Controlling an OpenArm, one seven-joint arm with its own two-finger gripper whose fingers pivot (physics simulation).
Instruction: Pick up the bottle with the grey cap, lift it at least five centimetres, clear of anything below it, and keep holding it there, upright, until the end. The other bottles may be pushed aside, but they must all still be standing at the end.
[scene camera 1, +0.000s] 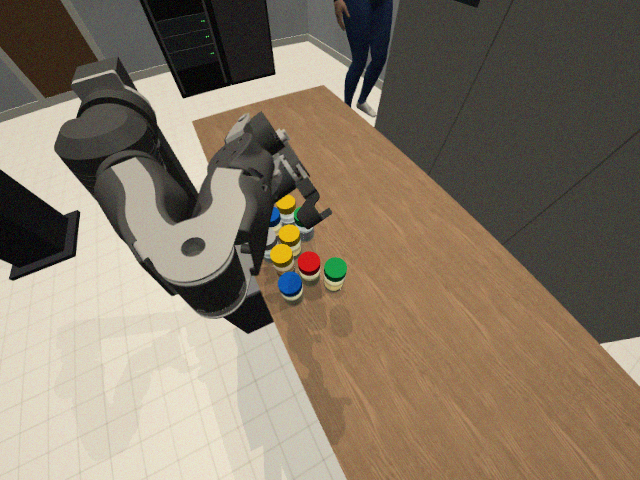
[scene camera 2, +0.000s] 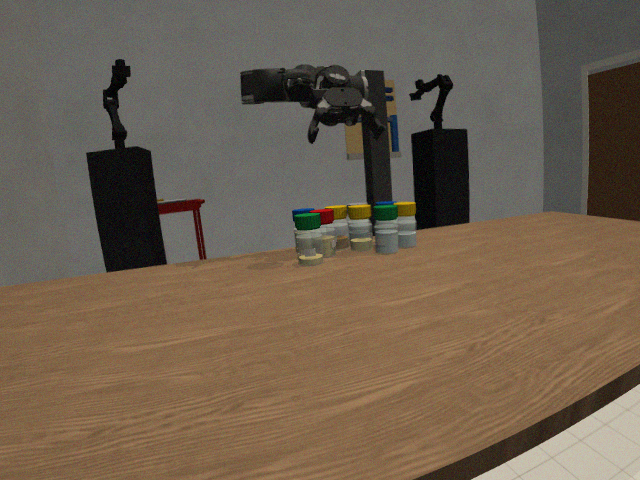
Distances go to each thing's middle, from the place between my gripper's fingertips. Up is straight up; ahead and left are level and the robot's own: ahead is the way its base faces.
I see the green-capped bottle (scene camera 2: 309, 240) 210 mm below my hand, 110 mm to the right of it and 30 mm ahead of it.
